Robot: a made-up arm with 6 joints. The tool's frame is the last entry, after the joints.
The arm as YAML. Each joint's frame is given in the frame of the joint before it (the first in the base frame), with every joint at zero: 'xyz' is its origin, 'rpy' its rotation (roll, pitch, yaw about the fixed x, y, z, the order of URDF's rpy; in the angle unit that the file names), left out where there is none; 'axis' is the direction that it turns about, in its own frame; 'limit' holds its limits. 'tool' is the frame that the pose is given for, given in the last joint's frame.
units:
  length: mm
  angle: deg
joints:
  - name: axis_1
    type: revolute
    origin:
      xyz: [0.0, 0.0, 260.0]
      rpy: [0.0, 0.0, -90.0]
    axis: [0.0, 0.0, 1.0]
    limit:
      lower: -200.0
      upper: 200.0
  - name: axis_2
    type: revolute
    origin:
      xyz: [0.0, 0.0, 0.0]
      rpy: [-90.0, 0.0, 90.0]
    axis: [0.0, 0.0, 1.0]
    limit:
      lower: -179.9
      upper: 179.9
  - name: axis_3
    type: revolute
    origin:
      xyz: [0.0, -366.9, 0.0]
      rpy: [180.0, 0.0, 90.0]
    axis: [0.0, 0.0, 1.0]
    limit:
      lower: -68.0
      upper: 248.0
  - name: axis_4
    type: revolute
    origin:
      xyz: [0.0, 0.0, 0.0]
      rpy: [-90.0, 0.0, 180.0]
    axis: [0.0, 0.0, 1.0]
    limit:
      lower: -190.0
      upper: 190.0
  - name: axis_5
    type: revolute
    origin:
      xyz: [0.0, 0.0, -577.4]
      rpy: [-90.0, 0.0, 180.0]
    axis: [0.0, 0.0, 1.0]
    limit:
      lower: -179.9
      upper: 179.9
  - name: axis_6
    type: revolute
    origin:
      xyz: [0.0, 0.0, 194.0]
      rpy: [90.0, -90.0, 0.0]
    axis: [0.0, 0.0, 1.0]
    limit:
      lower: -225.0
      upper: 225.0
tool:
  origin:
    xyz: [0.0, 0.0, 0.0]
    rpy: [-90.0, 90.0, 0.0]
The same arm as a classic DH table. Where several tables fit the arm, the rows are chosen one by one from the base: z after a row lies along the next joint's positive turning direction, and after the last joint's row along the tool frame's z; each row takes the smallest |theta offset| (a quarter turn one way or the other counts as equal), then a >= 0, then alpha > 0; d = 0 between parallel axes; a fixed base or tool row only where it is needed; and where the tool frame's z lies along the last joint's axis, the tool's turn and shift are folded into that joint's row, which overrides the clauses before.
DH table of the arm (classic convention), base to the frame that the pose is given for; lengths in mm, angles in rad. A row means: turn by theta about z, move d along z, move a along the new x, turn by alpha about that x. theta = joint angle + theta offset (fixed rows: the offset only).
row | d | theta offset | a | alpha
axis_1 | 260.0 | 0.0000 | 0.0 | -1.5708
axis_2 | 0.0 | -1.5708 | 366.9 | 3.1416
axis_3 | 0.0 | 0.0000 | 0.0 | -1.5708
axis_4 | -577.4 | 0.0000 | 0.0 | 1.5708
axis_5 | 194.0 | 0.0000 | 0.0 | -1.5708
axis_6 | 0.0 | 1.5708 | 0.0 | 1.5708
tool (fixed) | 0.0 | -1.5708 | 0.0 | 0.0000
Joint limits (rad, base to tool): -3.4907..3.4907 -3.1398..3.1398 -1.1868..4.3284 -3.3161..3.3161 -3.1398..3.1398 -3.9270..3.9270

